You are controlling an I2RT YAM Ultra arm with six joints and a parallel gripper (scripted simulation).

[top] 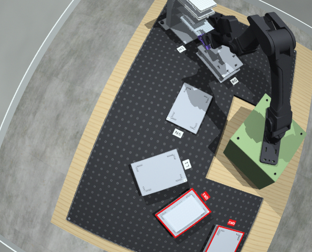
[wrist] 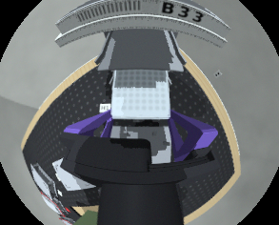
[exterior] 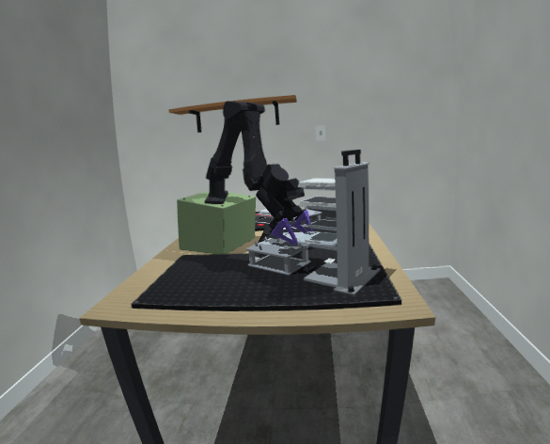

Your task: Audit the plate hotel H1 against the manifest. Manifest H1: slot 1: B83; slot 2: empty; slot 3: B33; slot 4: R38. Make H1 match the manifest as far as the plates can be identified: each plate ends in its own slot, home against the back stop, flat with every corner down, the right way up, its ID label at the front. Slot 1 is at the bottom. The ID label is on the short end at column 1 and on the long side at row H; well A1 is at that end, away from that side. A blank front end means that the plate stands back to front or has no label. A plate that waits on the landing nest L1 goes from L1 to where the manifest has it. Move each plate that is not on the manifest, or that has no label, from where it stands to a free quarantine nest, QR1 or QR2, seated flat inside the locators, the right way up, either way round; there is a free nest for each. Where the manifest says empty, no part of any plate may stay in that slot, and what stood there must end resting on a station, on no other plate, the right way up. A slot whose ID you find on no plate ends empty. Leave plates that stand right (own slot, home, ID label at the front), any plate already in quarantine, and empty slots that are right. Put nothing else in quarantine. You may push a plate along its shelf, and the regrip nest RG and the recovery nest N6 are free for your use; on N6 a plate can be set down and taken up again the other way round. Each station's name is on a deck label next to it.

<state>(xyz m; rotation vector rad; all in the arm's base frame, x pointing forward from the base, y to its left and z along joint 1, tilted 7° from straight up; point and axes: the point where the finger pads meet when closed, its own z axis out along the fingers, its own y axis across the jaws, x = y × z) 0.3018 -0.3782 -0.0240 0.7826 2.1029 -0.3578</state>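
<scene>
My hand is 7 cm past the regrip nest RG, 6 cm to the right of it and 4 cm above it. Round my hand: plate hotel H1: 13 cm ahead, 11 cm to the right, 5 cm above; then landing nest L1: 6 cm ahead, 56 cm to the left, 5 cm below; then recovery nest N6: 30 cm to the left, 9 cm below.
</scene>
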